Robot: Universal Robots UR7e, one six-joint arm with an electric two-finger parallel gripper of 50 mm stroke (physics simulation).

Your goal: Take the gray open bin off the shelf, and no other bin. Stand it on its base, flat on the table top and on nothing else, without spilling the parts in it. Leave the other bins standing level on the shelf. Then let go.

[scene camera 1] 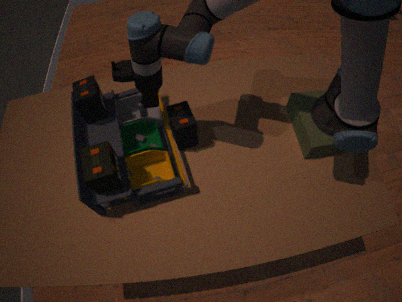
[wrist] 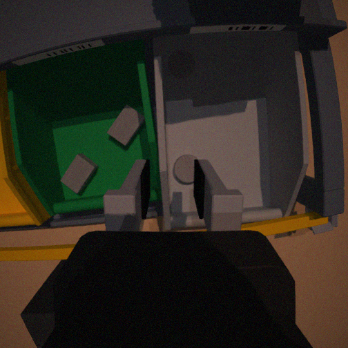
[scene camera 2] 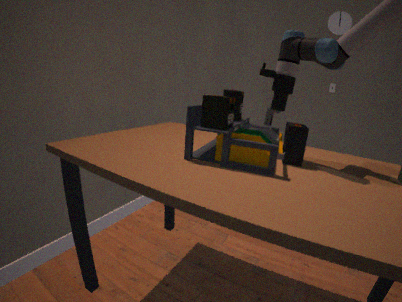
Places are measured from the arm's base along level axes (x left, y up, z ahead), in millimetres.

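Pixels of known places: gripper, between the fingertips: (scene camera 1: 143, 111) (scene camera 2: 267, 125); arm's base, origin of its link: (scene camera 1: 331, 117).
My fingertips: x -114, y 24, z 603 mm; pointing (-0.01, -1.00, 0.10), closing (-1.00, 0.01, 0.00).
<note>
For each thing: its middle in the pictures, then the offset to it from my fingertips. Level surfaces: height alone.
- gray open bin, middle of its body: (scene camera 1: 135, 113) (scene camera 2: 258, 136) dx -42, dy -58, dz +37 mm
- green bin, middle of its body: (scene camera 1: 134, 142) (scene camera 2: 248, 141) dx +66, dy -63, dz +48 mm
- yellow bin, middle of its body: (scene camera 1: 144, 173) (scene camera 2: 246, 149) dx +177, dy -63, dz +25 mm
- black box, middle of its body: (scene camera 1: 182, 126) (scene camera 2: 294, 143) dx +52, dy -40, dz -111 mm
- table, height of its surface: dy -106 mm
The gray open bin (wrist: 225, 135) (scene camera 1: 131, 107) sits in the shelf (wrist: 327, 125) (scene camera 1: 160, 188) (scene camera 2: 189, 135) at one end, beside the green bin (wrist: 85, 137) (scene camera 1: 142, 131). A round part (wrist: 186, 169) lies in it; a darker round patch shows near its back. The yellow bin (wrist: 10, 195) (scene camera 1: 150, 167) (scene camera 2: 245, 156) is beyond the green one. My gripper (wrist: 171, 177) (scene camera 1: 152, 111) (scene camera 2: 269, 118) is partly open and empty, pointing down. In the wrist view its fingers appear on either side of the gray bin's left wall, one over each bin; their height above the rim is unclear.
Two black boxes (scene camera 1: 90, 100) (scene camera 1: 102, 167) stand on the shelf's upper level. Another black box (scene camera 1: 183, 125) (scene camera 2: 295, 144) stands on the table (scene camera 1: 225, 215) (scene camera 2: 150, 145) before the shelf. A yellow bar (wrist: 280, 226) runs along the shelf front. Two parts lie in the green bin.
</note>
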